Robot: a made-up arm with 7 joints.
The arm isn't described. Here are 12 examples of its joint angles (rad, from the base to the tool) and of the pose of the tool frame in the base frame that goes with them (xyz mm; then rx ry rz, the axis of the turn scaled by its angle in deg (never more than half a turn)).
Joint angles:
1: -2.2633 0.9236 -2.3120 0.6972 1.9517 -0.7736 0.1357
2: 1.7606 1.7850 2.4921 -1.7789 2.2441 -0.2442 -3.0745
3: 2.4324 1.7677 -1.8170 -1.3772 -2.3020 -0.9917 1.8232
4: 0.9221 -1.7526 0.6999 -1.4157 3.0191 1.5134 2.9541
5: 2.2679 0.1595 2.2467 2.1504 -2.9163 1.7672 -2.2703
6: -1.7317 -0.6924 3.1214 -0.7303 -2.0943 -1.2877 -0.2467
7: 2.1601 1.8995 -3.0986 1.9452 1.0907 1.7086 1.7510
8: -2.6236 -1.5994 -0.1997 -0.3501 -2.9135 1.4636 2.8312
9: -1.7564 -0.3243 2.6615 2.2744 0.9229 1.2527 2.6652
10: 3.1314 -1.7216 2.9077 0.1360 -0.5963 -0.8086 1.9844
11: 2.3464 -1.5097 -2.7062 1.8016 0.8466 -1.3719 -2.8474
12: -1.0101 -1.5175 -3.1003 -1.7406 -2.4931 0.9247 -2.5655
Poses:
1: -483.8 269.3 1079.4 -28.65 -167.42 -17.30
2: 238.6 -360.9 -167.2 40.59 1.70 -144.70
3: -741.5 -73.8 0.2 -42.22 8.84 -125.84
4: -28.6 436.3 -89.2 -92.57 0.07 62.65
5: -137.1 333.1 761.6 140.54 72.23 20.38
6: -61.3 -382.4 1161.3 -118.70 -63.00 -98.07
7: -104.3 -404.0 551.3 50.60 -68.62 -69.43
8: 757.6 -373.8 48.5 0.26 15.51 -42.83
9: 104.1 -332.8 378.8 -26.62 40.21 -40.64
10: 990.9 -51.9 176.1 85.35 -97.06 -93.39
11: 431.7 290.6 -68.5 30.31 -56.20 104.31
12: -101.9 -303.0 812.4 -15.80 -118.29 39.88
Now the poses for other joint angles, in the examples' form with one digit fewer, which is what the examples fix.
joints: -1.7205 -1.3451 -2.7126 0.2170 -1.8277 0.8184 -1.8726
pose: 190 -971 450 -22.7 -83.7 -40.4
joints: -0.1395 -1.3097 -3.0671 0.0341 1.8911 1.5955 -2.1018
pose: -873 8 604 49.1 121.6 -82.0
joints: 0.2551 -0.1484 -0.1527 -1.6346 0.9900 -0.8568 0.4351
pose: -535 119 670 -15.3 68.3 -120.5
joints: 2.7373 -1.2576 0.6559 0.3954 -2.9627 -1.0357 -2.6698
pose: 640 506 802 23.8 142.0 -48.0
